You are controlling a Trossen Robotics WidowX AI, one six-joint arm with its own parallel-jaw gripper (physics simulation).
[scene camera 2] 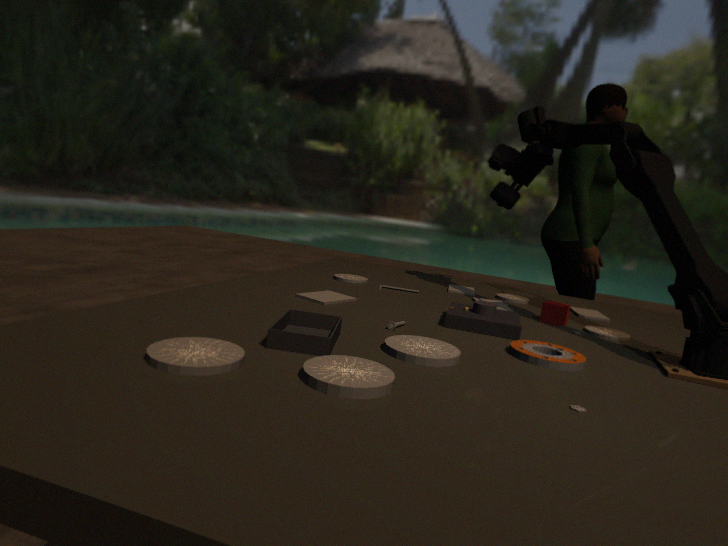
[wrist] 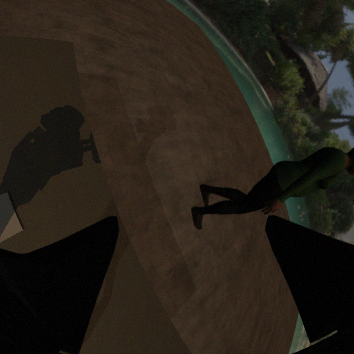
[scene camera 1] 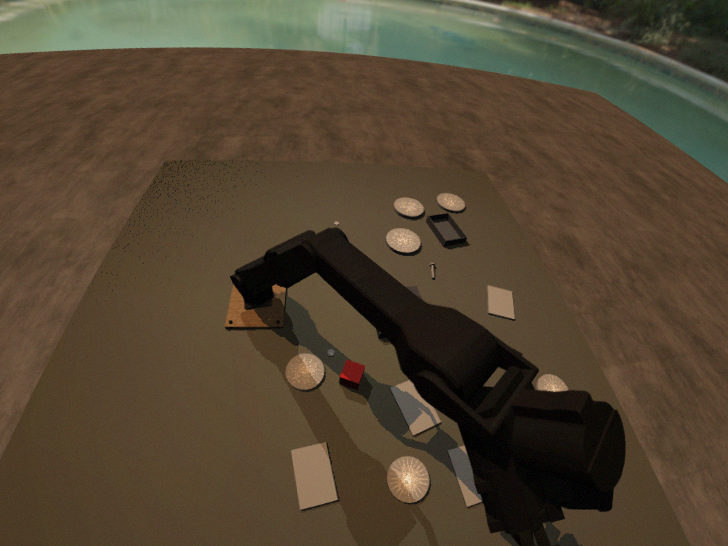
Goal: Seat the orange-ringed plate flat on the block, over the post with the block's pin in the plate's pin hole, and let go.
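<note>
The orange-ringed plate (scene camera 2: pixel 524 352) lies flat on the mat in scene camera 2, apart from the block; it does not show in scene camera 1. The dark block (scene camera 2: pixel 482 323) stands behind and to its left, with a short round post (scene camera 2: pixel 485 307) on top and no plate over it. A small yellow spot, possibly the pin (scene camera 2: pixel 466 308), shows at its top left. In scene camera 1 the arm hides most of the block (scene camera 1: pixel 414 290). My gripper (scene camera 2: pixel 503 176) (wrist: pixel 194 224) is open and empty, high above the table and away from plate and block.
A red cube (scene camera 1: pixel 352 373) (scene camera 2: pixel 554 313) is near the block. Several pale discs (scene camera 1: pixel 304 371) (scene camera 2: pixel 348 372) and flat pale tiles (scene camera 1: pixel 314 476) (scene camera 2: pixel 325 297) lie around. A dark open tray (scene camera 1: pixel 446 229) (scene camera 2: pixel 304 332) and a bolt (scene camera 1: pixel 432 270) are farther off. A person (scene camera 2: pixel 585 193) (wrist: pixel 240 200) stands beyond the table.
</note>
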